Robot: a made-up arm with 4 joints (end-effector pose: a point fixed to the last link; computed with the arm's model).
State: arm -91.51 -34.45 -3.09 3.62
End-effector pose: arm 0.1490 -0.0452 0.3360 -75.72 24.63 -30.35
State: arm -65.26 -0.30 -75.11 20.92
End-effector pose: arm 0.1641 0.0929 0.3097 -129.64 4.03 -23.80
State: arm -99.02 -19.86 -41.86 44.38
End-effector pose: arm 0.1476 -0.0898 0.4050 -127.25 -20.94 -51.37
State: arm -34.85 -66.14 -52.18 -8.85
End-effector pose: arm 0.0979 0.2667 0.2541 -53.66 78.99 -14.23
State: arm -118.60 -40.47 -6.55 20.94
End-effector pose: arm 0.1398 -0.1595 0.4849 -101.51 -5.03 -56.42
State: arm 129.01 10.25 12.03 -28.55
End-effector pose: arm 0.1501 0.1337 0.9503 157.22 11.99 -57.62
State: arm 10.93 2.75 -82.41 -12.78
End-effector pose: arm 0.1604 0.4783 0.4566 -46.68 17.88 30.24
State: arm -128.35 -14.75 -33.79 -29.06
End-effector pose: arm 0.1493 -0.1530 0.5330 -140.05 36.79 -30.22
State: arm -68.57 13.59 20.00 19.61
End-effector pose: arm 0.1605 0.1454 0.2835 -36.95 18.53 18.61
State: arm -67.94 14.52 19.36 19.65
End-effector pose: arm 0.1603 0.1496 0.2833 -37.14 18.11 19.34
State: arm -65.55 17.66 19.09 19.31
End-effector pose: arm 0.1589 0.1669 0.2830 -35.52 16.14 23.01
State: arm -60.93 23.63 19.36 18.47
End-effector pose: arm 0.1555 0.2003 0.2851 -32.12 11.56 30.02
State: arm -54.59 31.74 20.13 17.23
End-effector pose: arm 0.1495 0.2450 0.2927 -28.48 4.09 38.78
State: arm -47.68 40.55 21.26 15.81
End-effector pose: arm 0.1412 0.2909 0.3068 -26.20 -5.21 47.44
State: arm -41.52 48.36 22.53 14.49
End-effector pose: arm 0.1326 0.3287 0.3237 -25.73 -14.12 54.76
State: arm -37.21 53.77 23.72 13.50
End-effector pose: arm 0.1259 0.3533 0.3377 -26.23 -20.58 59.98
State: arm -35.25 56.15 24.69 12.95
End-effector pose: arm 0.1224 0.3639 0.3446 -26.42 -23.65 62.58
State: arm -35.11 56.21 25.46 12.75
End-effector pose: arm 0.1218 0.3648 0.3454 -25.86 -24.10 63.05
